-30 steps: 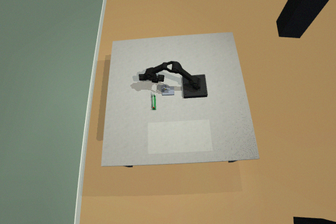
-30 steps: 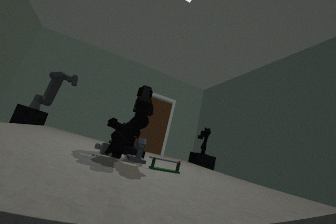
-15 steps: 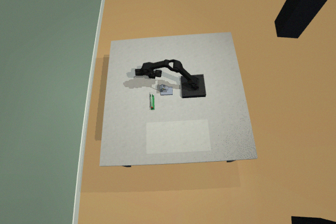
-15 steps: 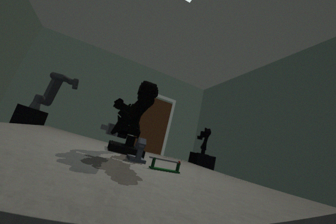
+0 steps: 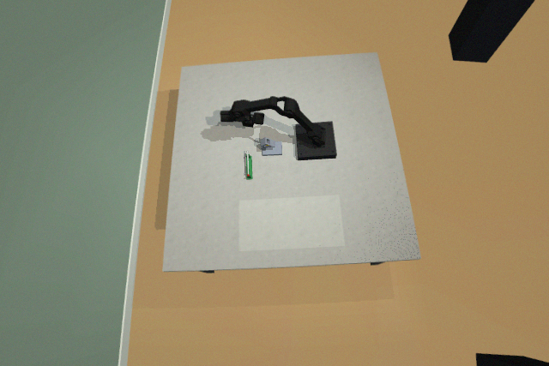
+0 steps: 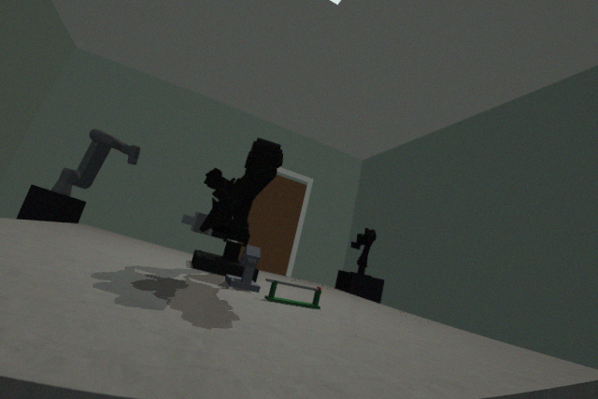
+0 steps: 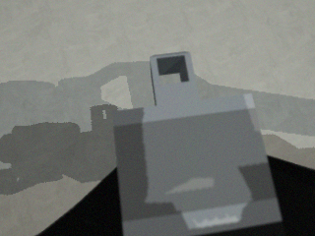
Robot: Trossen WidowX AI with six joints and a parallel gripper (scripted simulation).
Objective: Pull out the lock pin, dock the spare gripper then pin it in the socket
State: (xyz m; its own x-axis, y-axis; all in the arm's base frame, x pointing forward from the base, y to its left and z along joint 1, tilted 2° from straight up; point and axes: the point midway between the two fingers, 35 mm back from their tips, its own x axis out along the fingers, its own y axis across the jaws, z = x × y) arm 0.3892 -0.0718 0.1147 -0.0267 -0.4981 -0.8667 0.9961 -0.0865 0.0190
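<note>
Right now the grey mount socket is 140 mm to the left of my gripper tip, 110 mm behind it and 60 mm below it. The rest, counted from my gripper tip: green rack 260 mm to the left, 90 mm below, 10 mm behind; spare gripper 20 mm above.
</note>
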